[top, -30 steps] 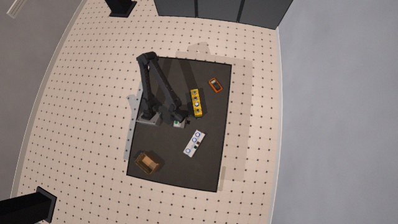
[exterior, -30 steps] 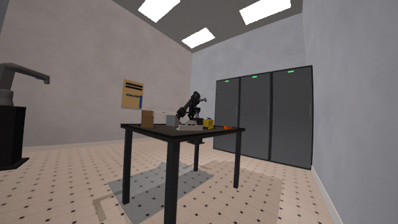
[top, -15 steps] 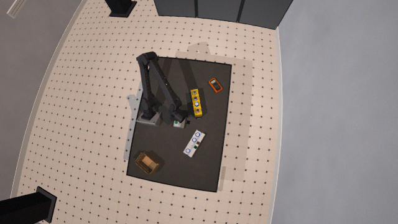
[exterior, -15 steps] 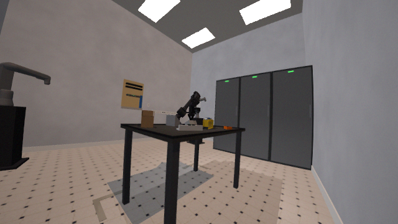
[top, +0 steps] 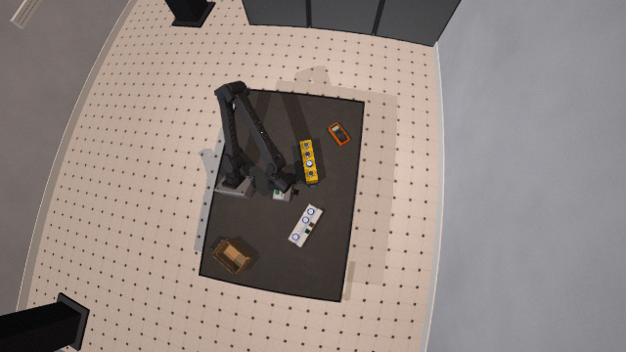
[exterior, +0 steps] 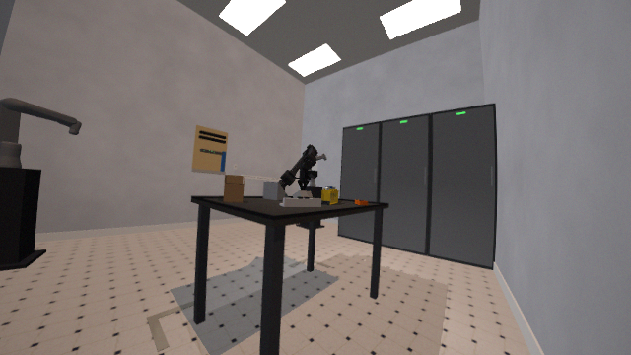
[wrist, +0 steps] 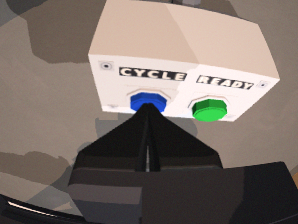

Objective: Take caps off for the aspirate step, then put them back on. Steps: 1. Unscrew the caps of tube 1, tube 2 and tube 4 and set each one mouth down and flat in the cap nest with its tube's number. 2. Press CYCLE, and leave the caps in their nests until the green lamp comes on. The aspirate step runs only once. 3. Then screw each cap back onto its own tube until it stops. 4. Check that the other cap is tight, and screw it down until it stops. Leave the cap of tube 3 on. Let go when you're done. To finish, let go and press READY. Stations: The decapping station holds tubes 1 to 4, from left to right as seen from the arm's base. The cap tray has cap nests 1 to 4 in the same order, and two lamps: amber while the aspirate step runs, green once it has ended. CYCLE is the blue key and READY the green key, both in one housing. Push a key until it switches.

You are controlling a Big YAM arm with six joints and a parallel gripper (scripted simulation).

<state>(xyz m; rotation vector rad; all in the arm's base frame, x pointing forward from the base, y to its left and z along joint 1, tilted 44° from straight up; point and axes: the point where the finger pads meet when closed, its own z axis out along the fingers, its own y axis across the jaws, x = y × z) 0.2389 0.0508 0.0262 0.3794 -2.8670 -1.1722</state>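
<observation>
Right now the blue key is 1 cm below my hand. From my hand the other things lie so: green key (4 cm to the right, 1 cm below, 1 cm ahead); grey key housing (3 cm below, 2 cm to the right, 2 cm ahead); cardboard box (43 cm to the right, 12 cm behind, 2 cm below).
</observation>
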